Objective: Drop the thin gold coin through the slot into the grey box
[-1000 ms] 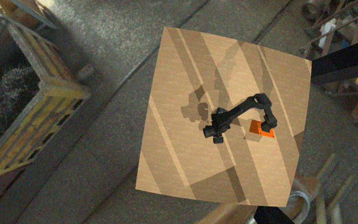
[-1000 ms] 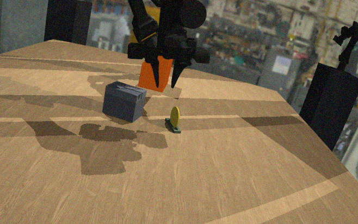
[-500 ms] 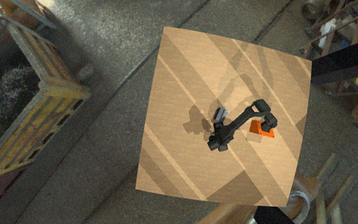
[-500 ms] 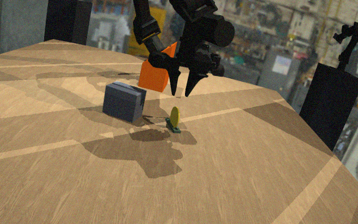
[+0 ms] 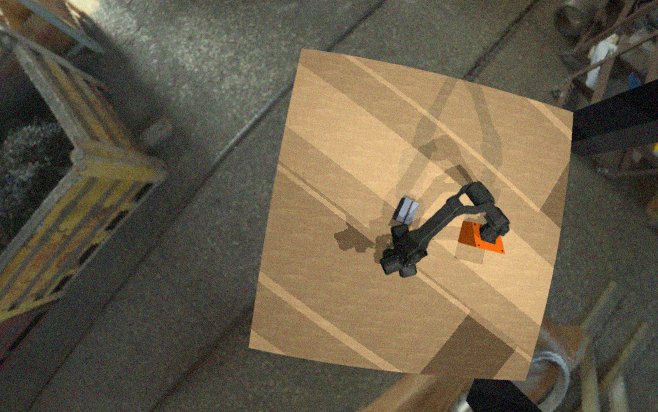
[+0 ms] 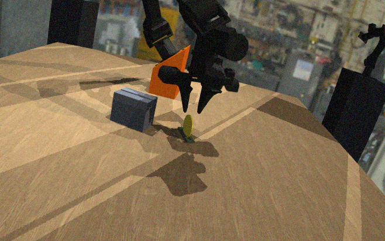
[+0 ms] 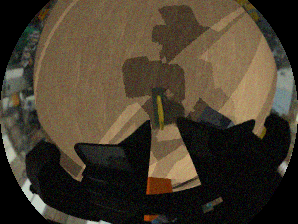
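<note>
Right now the gold coin is 4 cm below my gripper tip.
</note>
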